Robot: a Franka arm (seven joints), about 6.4 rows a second.
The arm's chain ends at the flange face. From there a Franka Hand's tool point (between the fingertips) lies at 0.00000 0.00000 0.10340 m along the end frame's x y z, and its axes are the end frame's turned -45 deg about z.
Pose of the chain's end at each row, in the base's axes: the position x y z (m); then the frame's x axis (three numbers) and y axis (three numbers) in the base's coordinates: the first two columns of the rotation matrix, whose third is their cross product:
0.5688 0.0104 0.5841 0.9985 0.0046 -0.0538 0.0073 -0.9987 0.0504
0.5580 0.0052 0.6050 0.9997 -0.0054 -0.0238 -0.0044 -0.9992 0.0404
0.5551 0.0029 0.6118 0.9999 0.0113 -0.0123 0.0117 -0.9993 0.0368
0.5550 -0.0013 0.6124 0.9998 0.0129 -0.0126 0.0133 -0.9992 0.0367
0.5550 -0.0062 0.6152 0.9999 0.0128 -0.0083 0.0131 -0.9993 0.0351
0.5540 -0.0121 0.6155 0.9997 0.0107 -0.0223 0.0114 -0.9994 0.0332
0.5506 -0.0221 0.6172 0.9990 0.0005 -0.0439 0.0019 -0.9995 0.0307
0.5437 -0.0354 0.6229 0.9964 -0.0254 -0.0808 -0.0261 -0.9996 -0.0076
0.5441 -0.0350 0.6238 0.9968 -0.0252 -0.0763 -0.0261 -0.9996 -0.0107
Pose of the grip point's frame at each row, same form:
0.5633 0.0052 0.4810 0.7009 0.7094 -0.0737 0.7112 -0.7029 -0.0024
0.5555 0.0010 0.5017 0.7100 0.7027 -0.0454 0.7038 -0.7104 0.0117
0.5539 -0.0009 0.5085 0.6988 0.7146 -0.0347 0.7153 -0.6986 0.0173
0.5537 -0.0051 0.5091 0.6976 0.7157 -0.0349 0.7164 -0.6974 0.0170
0.5542 -0.0098 0.5119 0.6978 0.7157 -0.0307 0.7163 -0.6976 0.0190
0.5517 -0.0156 0.5122 0.6988 0.7142 -0.0392 0.7150 -0.6991 0.0077
0.5461 -0.0253 0.5140 0.7051 0.7071 -0.0528 0.7077 -0.7064 -0.0093
0.5354 -0.0344 0.5198 0.7230 0.6889 -0.0518 0.6861 -0.7248 -0.0625
0.5362 -0.0337 0.5207 0.7233 0.6890 -0.0464 0.6864 -0.7246 -0.0615

